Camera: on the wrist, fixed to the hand. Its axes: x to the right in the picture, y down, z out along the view.
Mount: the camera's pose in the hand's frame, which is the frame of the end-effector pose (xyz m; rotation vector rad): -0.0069 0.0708 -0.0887 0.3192 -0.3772 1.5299
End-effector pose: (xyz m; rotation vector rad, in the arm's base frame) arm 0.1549 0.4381 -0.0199 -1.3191 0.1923 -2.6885
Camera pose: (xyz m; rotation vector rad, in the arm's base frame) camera 0.0937 0.3745 -0.0916 -0.8823 0.4510 -1.1145
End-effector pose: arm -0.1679 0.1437 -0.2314 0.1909 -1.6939 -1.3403
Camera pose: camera -0.0707 0.1152 -0.1797 -1.0430 -1.6179 0.0629
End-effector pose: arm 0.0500 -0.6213 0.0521 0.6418 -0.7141 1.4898
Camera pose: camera -0.0178 -0.5586 -0.0143 -0.5356 1.2489 -2.6081
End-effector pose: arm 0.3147 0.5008 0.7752 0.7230 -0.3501 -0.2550
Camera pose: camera 0.3512 0.6075 0.7602 0.5399 -1.2097 1.1508
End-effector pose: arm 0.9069 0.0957 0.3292 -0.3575 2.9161 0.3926
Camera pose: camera 0.8826 0.1386 0.4316 1.7861 2.1966 0.0932
